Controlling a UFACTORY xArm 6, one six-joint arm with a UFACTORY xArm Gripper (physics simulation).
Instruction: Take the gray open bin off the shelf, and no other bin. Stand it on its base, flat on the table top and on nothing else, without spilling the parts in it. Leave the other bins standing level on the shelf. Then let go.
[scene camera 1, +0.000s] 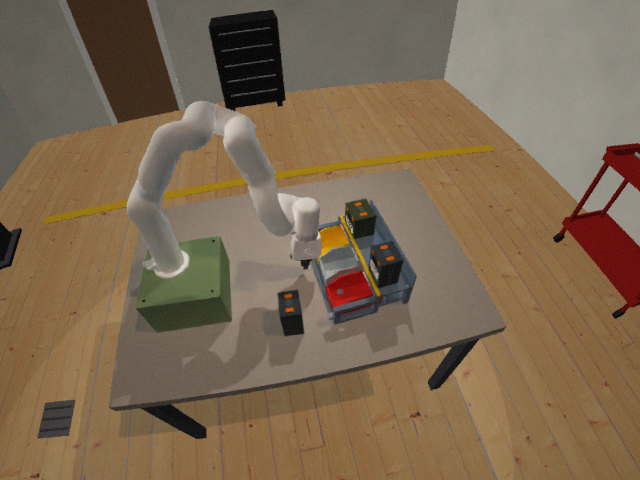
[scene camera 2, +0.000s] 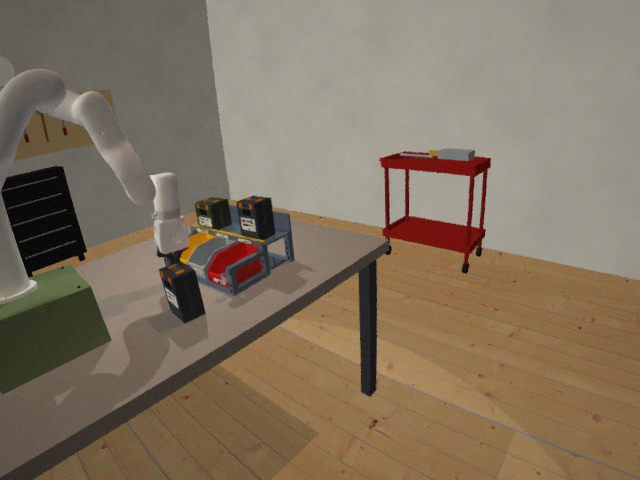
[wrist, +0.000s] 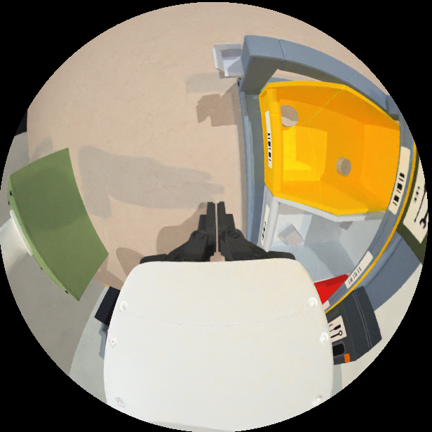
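The gray open bin stands on the shelf between the yellow bin and the red bin. Small gray parts show inside it in the wrist view. My gripper is shut, with nothing between its fingertips. It points down beside the front edge of the shelf, on the robot base's side, near the gray bin's labelled front. In scene camera 2 its fingertips are partly hidden behind a black case.
A black case stands on the table in front of the shelf. A green case and a dark case stand on the shelf's upper level, behind a yellow rail. The green robot base is opposite.
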